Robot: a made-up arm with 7 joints.
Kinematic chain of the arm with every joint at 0, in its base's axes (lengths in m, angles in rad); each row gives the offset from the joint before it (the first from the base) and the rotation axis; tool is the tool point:
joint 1: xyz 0 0 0.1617 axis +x
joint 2: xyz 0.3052 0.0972 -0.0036 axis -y
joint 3: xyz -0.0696 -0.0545 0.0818 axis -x
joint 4: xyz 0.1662 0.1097 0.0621 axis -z
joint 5: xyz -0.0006 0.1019 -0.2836 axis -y
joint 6: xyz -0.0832 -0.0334 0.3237 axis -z
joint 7: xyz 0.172 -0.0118 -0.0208 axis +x
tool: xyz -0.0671 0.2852 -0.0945
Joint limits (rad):
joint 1: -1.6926..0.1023
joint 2: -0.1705..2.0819
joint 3: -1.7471..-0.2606
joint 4: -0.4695..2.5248
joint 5: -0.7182..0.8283
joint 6: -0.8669..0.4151
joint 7: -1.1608..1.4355
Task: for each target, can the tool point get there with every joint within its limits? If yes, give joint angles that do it. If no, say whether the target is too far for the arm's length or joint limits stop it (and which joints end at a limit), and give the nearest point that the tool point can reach.
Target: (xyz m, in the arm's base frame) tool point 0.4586 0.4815 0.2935
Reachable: yes | joints -0.6952 0.4817 -0.9514 1.0135 0.6232 0.0951 -0.2141
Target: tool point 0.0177 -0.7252 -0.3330
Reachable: no: joint limits stop it (at a limit: joint 1, joint 2, joint 5, joint 6) | nearest point 0.0489 -0.5113 -0.2219 | short by 0.243 m
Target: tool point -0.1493 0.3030 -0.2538
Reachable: yes | joints -1.2285 1.3058 -0.8285 0.5994 0.6412 -0.6456 0.3938
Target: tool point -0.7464 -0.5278 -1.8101
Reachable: no: too far | nearest point -0.0967 -0.1431 -0.4757 | short by 1.533 m
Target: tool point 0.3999 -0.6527 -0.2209
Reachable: no: joint limits stop it (at a limit: joint 1, joint 2, joint 5, joint 6) | nearest point 0.3441 -0.5003 -0.1671 | short by 0.171 m
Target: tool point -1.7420 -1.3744 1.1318
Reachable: no: too far | nearest point -0.3381 -0.3398 0.3052 | short by 1.930 m
